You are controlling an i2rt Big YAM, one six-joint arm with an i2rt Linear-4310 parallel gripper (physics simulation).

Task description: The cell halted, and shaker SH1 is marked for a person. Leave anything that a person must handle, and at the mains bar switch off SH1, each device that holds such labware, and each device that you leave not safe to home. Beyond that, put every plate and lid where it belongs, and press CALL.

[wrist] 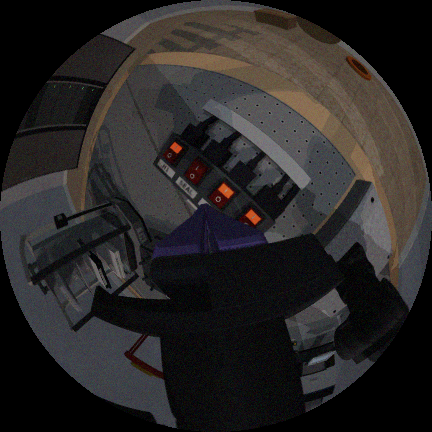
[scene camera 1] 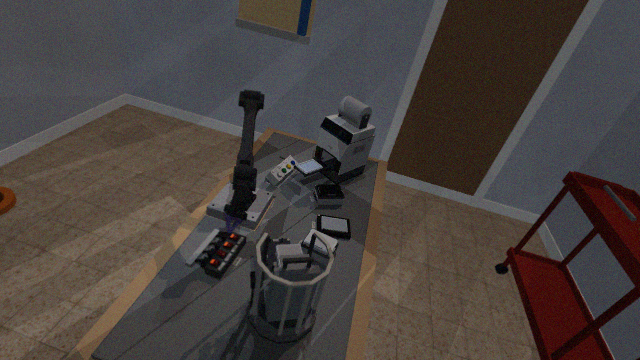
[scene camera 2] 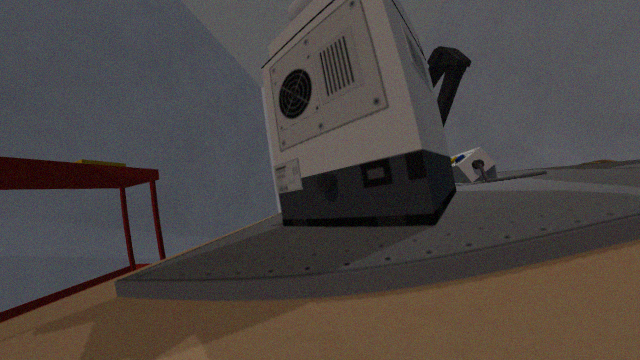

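Where they show: gripper, between the fingertips: (wrist: 204,209) (scene camera 1: 229,232); arm's base, origin of its link: (wrist: 349,271).
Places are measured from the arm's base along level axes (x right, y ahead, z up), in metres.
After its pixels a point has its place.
Note:
The mains bar (scene camera 1: 218,270) {x 0.408, y 0.089, z 0.004 m} (wrist: 184,159) {x 0.362, y 0.059, z 0.003 m} lies on the bench. In the wrist view the H1 switch (wrist: 173,151) {x 0.381, y 0.057, z 0.012 m} is lit, the SEAL switch (wrist: 195,170) {x 0.332, y 0.059, z 0.014 m} is dark, and two further switches (wrist: 222,194) {x 0.283, y 0.062, z 0.012 m} (wrist: 252,217) {x 0.233, y 0.059, z 0.012 m} are lit; their labels are hidden by my fingers. My gripper (scene camera 1: 231,224) {x 0.280, y 0.065, z 0.078 m} (wrist: 204,209) {x 0.280, y 0.065, z 0.078 m} is shut and empty, above the bar's end away from H1. The button box (scene camera 1: 282,171) {x -0.298, y 0.094, z 0.032 m} (scene camera 2: 477,165) {x -0.460, y 0.106, z 0.004 m} stands behind the arm base. A pale plate (scene camera 1: 310,166) {x -0.350, y 0.228, z 0.075 m} lies at the front of the white device (scene camera 1: 356,148) {x -0.494, y 0.439, z 0.188 m} (scene camera 2: 345,120) {x -0.700, y 0.398, z 0.082 m}. The SH1 mark is not readable.
A cage-like rounded guard (scene camera 1: 295,281) (wrist: 82,245) {x 0.415, y 0.253, z 0.132 m} stands near the bar. A white block (scene camera 1: 320,243) {x 0.146, y 0.421, z 0.045 m}, a black-framed pad (scene camera 1: 334,226) {x -0.040, y 0.454, z -0.008 m} and a black-topped unit (scene camera 1: 329,192) {x -0.236, y 0.374, z 0.030 m} line the far side. The arm's base plate (scene camera 1: 262,206) {x -0.006, y 0.095, z 0.001 m} is behind the bar. A red cart (scene camera 1: 542,215) (scene camera 2: 142,176) stands off the bench.

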